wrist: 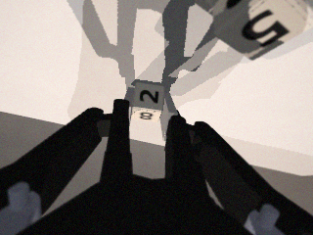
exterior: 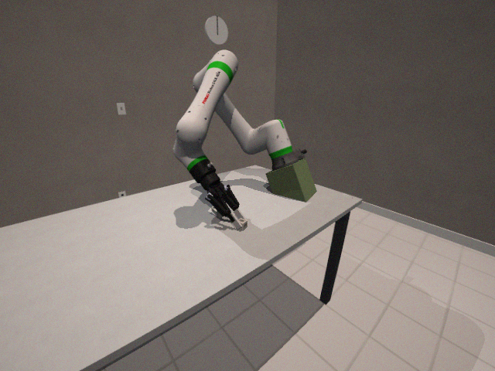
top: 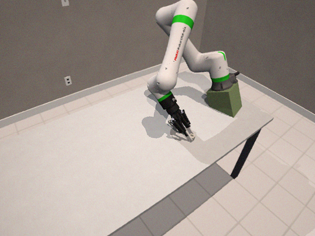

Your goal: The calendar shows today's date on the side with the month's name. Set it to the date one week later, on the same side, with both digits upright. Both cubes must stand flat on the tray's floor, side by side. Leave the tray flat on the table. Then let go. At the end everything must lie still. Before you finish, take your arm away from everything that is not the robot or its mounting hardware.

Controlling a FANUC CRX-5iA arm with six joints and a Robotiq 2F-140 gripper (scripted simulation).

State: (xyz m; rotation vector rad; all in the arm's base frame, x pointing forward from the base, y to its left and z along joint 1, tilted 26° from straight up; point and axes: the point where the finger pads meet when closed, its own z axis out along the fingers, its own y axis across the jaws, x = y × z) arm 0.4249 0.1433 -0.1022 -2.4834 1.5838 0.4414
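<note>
Now: hand 2 cm to the right of the white calendar cube, 2 cm above it and 1 cm past it.
</note>
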